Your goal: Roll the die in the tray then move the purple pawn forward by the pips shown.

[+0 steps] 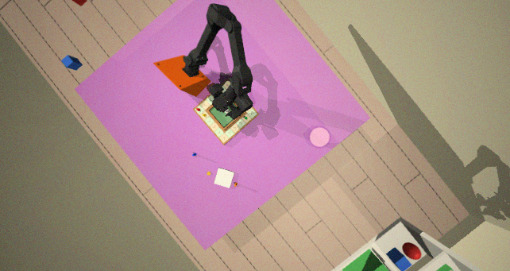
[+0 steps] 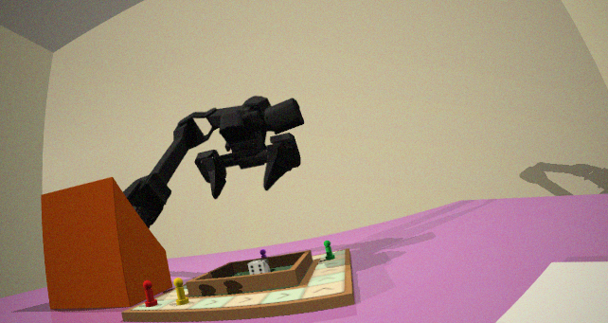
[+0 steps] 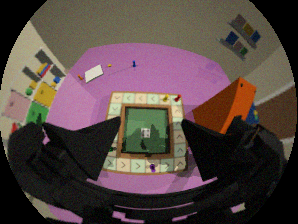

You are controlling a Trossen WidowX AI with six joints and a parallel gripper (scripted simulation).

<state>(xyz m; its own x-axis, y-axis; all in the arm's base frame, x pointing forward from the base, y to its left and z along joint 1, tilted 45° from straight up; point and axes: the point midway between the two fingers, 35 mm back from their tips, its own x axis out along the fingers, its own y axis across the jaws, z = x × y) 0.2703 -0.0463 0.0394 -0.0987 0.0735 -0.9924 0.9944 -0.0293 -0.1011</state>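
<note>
My gripper tip is 12 cm to the right of the purple pawn, 12 cm above it and 1 cm past it. From my gripper tip the other things lie so: yellow pawn: 12 cm below, 10 cm to the right, 7 cm behind; white die: 12 cm below, 1 cm to the left, 1 cm ahead; green tray: 14 cm below.
</note>
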